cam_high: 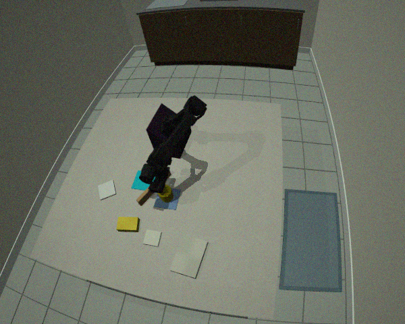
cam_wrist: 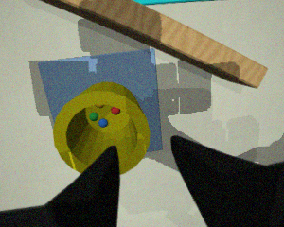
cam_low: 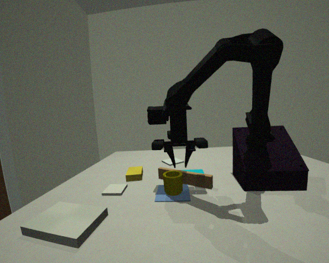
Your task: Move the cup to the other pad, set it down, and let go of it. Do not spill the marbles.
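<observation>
Now: gripper tip 6 cm above the yellow cup and 2 cm short of it. Also, from my gripper tip: green marble: 8 cm below, 4 cm ahead; blue marble: 8 cm below, 3 cm ahead, 1 cm to the left; blue pad: 10 cm below, 3 cm ahead.
</observation>
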